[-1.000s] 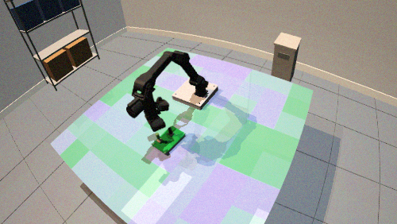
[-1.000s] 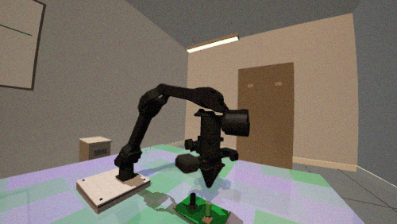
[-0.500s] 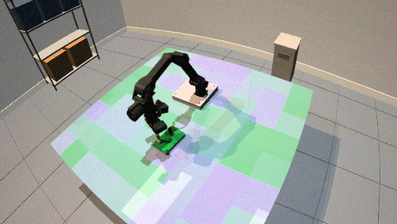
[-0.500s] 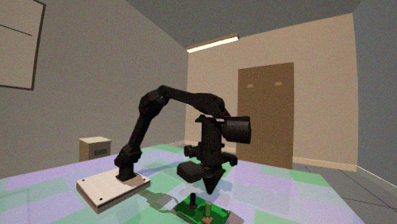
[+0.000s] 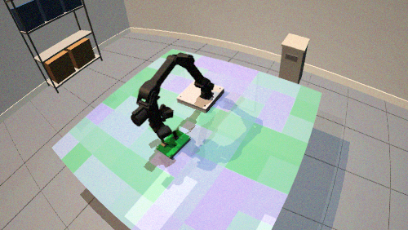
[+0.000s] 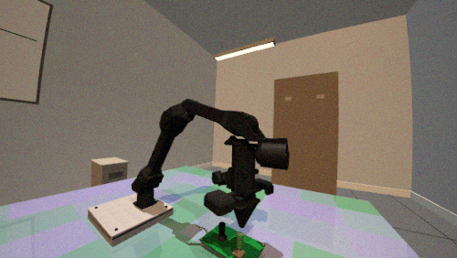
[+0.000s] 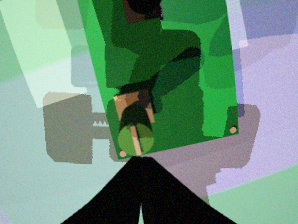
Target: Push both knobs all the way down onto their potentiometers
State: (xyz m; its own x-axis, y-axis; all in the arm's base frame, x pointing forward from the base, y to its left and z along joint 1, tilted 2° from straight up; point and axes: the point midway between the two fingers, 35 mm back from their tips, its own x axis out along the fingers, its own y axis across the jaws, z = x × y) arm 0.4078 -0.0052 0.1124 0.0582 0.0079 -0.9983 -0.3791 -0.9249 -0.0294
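The potentiometer knob is 3 cm below my gripper tip. The rest, counted from my gripper tip: dark knob 7 cm behind, 5 cm below, 3 cm to the left.
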